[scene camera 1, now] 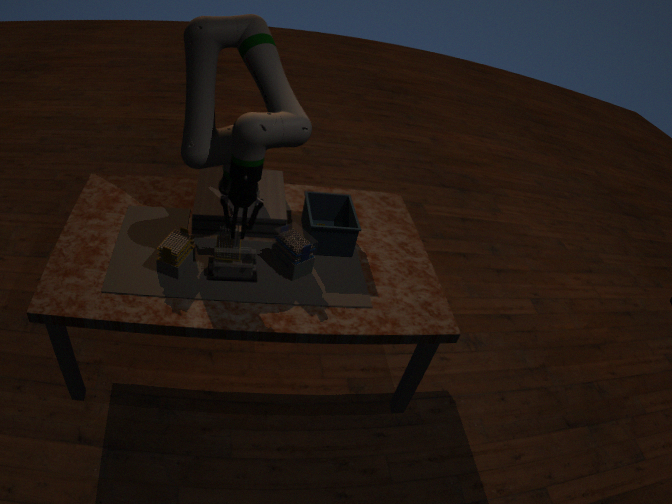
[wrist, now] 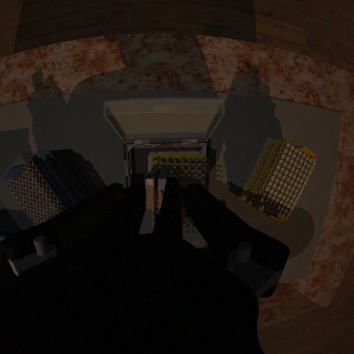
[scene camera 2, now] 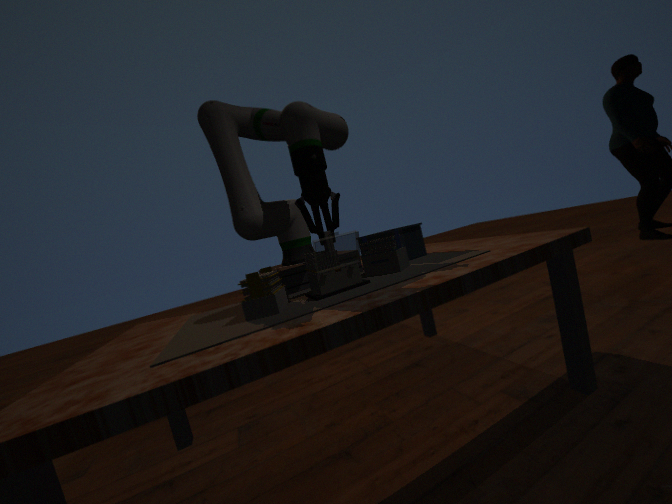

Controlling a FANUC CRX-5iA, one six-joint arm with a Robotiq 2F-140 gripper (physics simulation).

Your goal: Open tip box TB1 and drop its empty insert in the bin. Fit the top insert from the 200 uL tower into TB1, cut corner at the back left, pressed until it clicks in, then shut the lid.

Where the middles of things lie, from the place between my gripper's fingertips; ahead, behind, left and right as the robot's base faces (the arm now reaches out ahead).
I see my gripper 7 cm short of the clear lid (wrist: 177, 118) and 1 cm below it. Also, from my hand: bin (scene camera 1: 338, 237): 31 cm to the left, 22 cm behind, 3 cm below; then blue tower (scene camera 2: 385, 252): 18 cm to the left, 5 cm behind, 3 cm below.
